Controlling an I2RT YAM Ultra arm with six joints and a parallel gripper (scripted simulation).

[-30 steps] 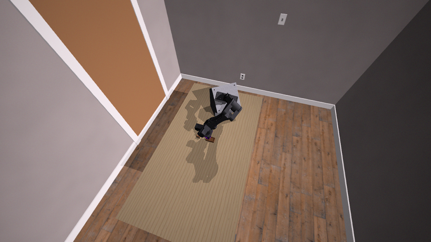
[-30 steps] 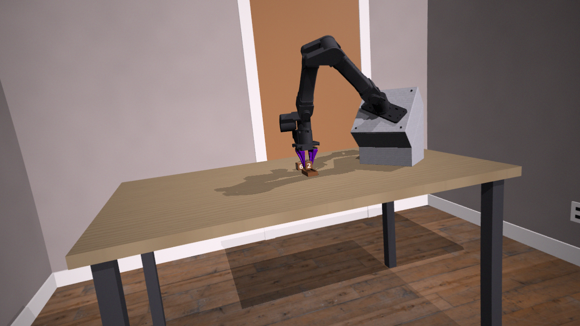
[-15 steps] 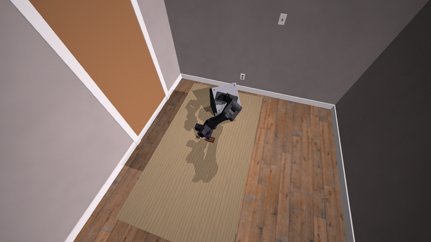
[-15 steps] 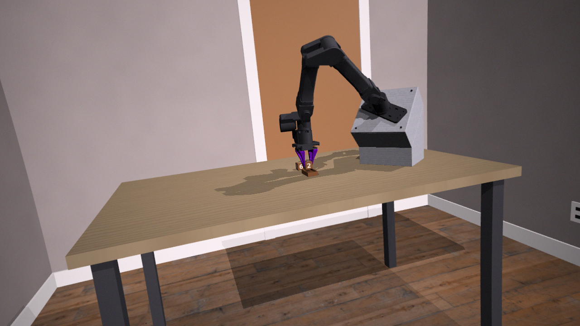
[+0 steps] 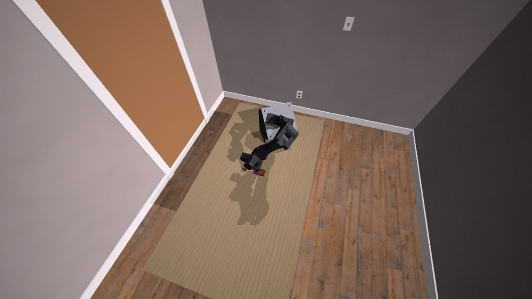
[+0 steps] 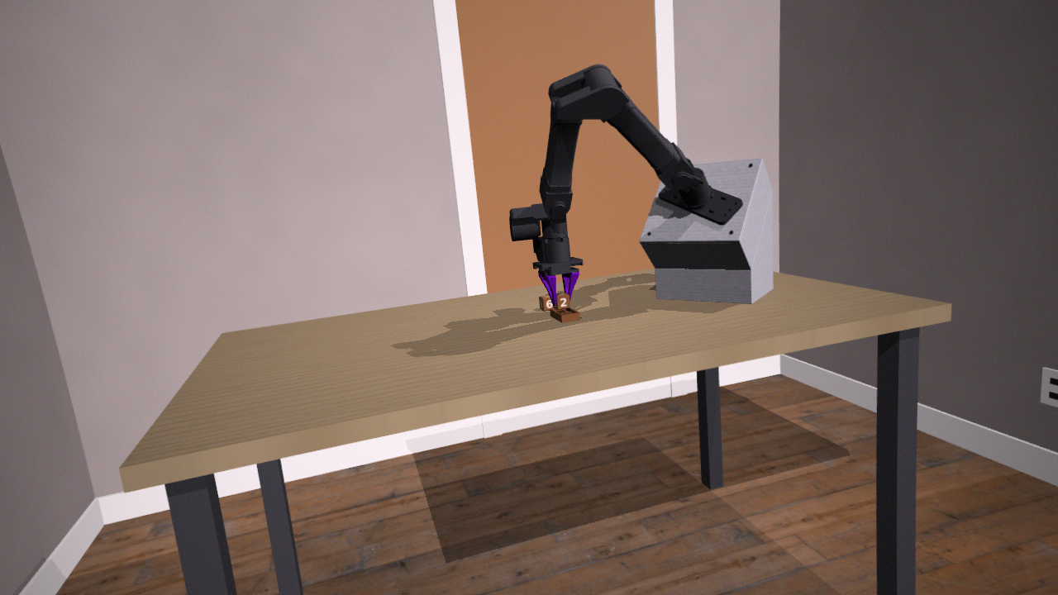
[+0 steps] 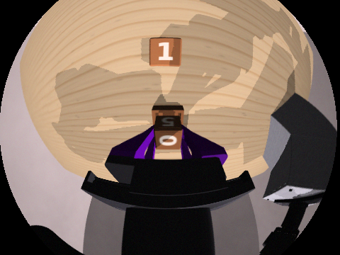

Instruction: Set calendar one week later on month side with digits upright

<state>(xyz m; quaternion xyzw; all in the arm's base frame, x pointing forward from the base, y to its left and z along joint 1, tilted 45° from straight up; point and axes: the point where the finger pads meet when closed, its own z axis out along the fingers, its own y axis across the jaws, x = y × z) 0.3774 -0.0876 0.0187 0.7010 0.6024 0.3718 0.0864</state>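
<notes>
The brown tray lies 3 cm below my hand and 2 cm to the left of it.
</notes>
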